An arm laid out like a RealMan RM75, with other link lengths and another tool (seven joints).
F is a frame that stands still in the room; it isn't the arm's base.
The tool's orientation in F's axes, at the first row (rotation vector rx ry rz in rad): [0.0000 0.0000 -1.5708]
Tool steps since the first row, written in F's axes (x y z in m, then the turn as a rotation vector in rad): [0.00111 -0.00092 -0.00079 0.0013 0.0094 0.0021]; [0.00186 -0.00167 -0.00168 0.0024 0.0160 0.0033]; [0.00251 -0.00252 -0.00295 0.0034 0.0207 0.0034]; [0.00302 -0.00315 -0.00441 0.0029 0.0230 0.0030]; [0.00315 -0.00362 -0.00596 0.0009 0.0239 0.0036]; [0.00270 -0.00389 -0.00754 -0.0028 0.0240 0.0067]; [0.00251 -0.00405 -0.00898 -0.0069 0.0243 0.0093]
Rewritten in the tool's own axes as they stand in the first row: [0.00092 0.00111 -0.00079 -0.0094 0.0013 0.0021]; [0.00167 0.00186 -0.00168 -0.0160 0.0024 0.0033]; [0.00252 0.00251 -0.00295 -0.0207 0.0034 0.0034]; [0.00315 0.00302 -0.00441 -0.0230 0.0029 0.0030]; [0.00362 0.00315 -0.00596 -0.0239 0.0009 0.0036]; [0.00389 0.00270 -0.00754 -0.0240 -0.0028 0.0067]; [0.00405 0.00251 -0.00898 -0.0243 -0.0069 0.0093]
